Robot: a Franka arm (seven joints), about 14 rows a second.
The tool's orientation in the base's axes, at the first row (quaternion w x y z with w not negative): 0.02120 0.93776 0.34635 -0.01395
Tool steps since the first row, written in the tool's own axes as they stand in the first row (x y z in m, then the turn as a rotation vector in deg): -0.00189 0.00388 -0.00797 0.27 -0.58 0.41; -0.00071 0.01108 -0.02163 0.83 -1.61 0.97; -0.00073 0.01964 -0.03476 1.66 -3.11 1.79; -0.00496 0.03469 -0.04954 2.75 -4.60 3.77
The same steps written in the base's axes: 0.00118 -0.00378 0.00815 -0.18 0.60 -0.44; 0.00691 -0.00780 0.02196 -0.43 1.71 -1.05; 0.01261 -0.01367 0.03534 -0.78 3.35 -1.95; 0.01936 -0.02711 0.05072 -0.94 5.09 -4.02
